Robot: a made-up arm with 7 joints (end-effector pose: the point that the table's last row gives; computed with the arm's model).
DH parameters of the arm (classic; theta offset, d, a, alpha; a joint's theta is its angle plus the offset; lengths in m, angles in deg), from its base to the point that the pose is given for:
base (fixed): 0 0.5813 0.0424 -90
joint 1: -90 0.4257 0.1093 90
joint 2: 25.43 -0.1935 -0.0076 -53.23
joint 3: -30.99 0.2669 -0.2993 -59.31
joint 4: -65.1 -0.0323 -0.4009 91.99
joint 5: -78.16 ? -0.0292 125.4
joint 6: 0 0.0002 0.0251 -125.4
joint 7: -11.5 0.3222 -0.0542 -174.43
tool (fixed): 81.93 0.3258 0 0
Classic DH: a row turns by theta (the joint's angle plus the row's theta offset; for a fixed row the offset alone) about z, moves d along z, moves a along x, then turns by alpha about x.
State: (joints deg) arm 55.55 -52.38 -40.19 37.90 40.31 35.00 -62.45
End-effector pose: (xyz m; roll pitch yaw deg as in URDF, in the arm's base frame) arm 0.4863 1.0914 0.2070 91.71 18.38 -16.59
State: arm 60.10 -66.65 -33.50 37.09 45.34 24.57 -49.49
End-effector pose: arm 0.5476 1.0799 0.2404 94.58 51.58 -11.53
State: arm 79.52 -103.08 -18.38 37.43 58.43 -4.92 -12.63
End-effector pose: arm 0.6826 1.0069 0.1632 -125.50 32.85 139.35
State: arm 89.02 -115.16 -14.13 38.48 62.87 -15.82 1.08
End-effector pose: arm 0.6962 0.9680 0.0851 -130.71 2.64 144.34
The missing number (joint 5, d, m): 0.1804
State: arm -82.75 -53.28 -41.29 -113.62 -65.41 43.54 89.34
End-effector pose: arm -0.1988 0.4444 0.7002 -168.17 20.02 -92.55
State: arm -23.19 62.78 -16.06 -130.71 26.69 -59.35 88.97
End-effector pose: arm -0.0132 0.5279 0.6060 154.09 33.02 -74.31
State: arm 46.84 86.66 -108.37 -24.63 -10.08 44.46 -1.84
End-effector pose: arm 0.1945 0.8279 0.2255 55.90 -43.48 62.61
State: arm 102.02 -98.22 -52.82 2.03 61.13 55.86 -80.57
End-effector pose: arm 0.4260 0.5545 -0.2159 30.90 -8.72 -101.00
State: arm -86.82 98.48 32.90 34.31 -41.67 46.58 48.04
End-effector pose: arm -0.2994 -0.2604 0.6661 43.95 -20.24 -116.19
